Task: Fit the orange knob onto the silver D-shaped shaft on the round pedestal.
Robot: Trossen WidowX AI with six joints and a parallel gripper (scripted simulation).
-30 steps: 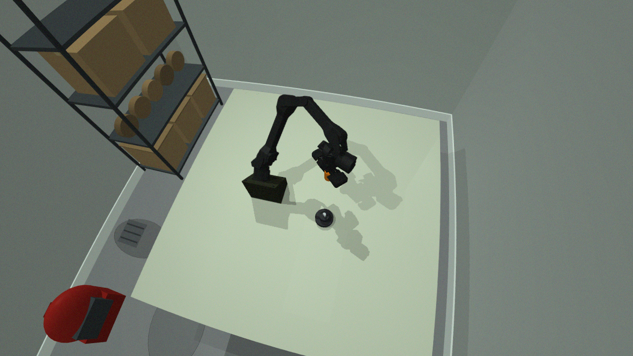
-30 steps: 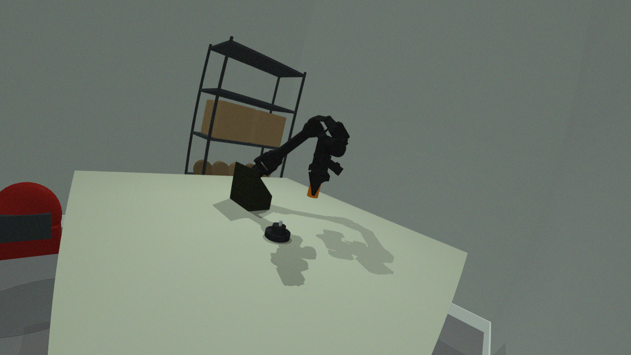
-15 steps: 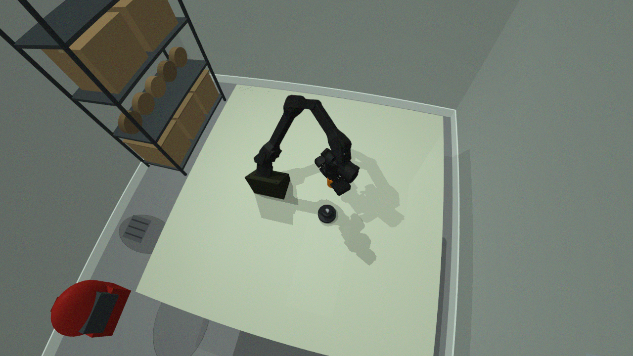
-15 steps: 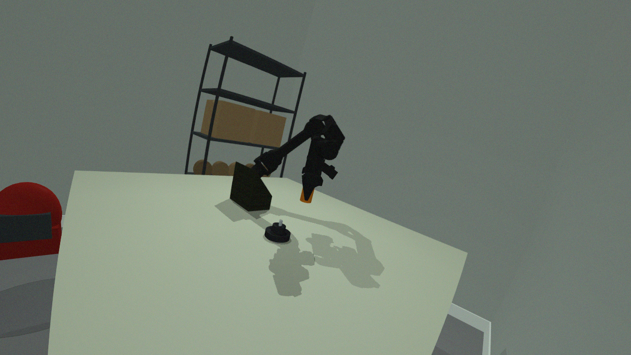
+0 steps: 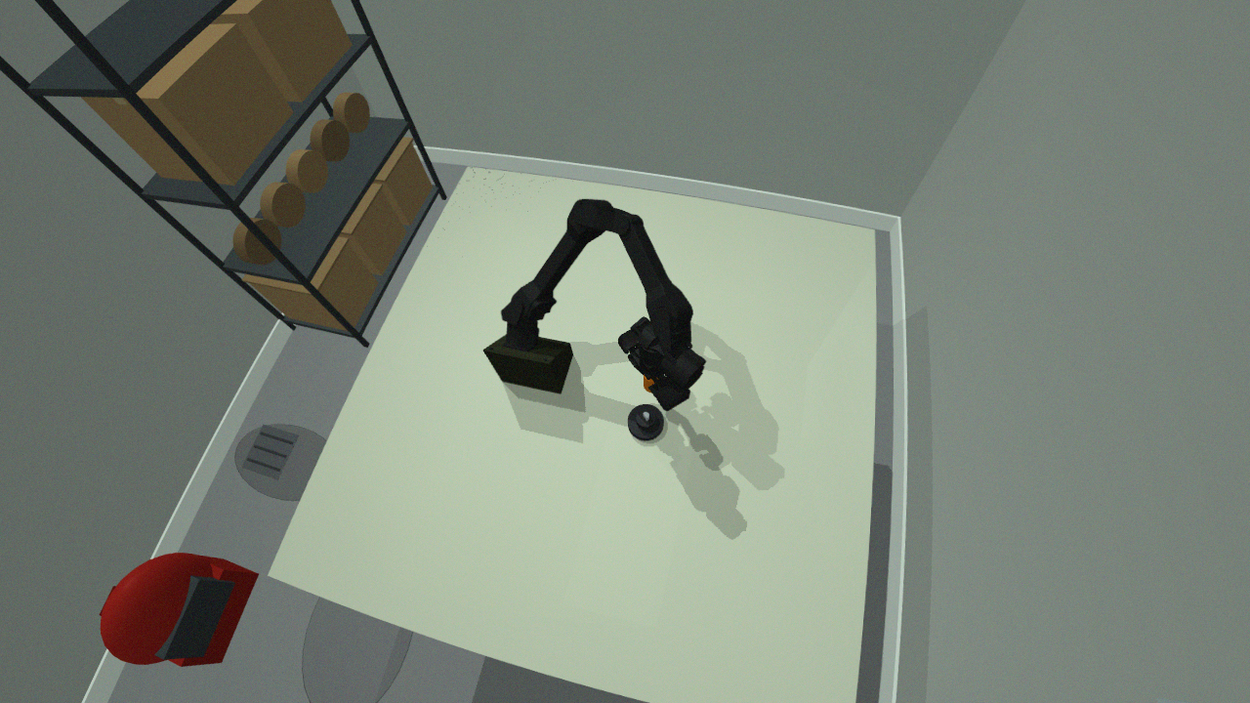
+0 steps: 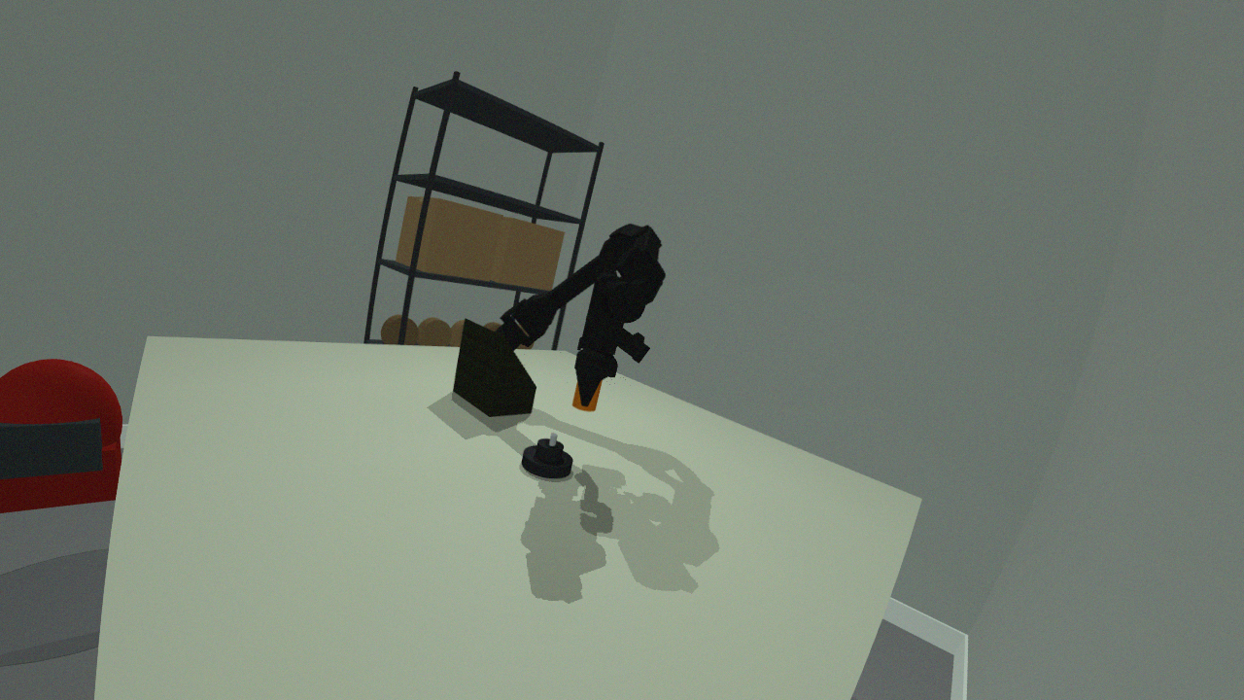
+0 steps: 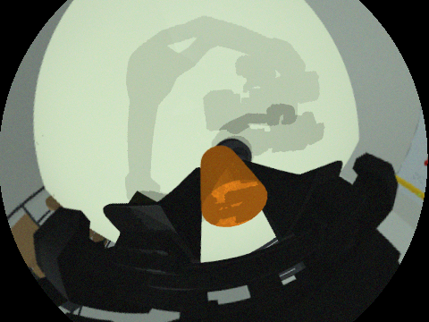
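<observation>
Now: gripper tip 80 mm above the round black pedestal and 60 mm to the left of it. Also, from my gripper tip: orange knob 30 mm above.
</observation>
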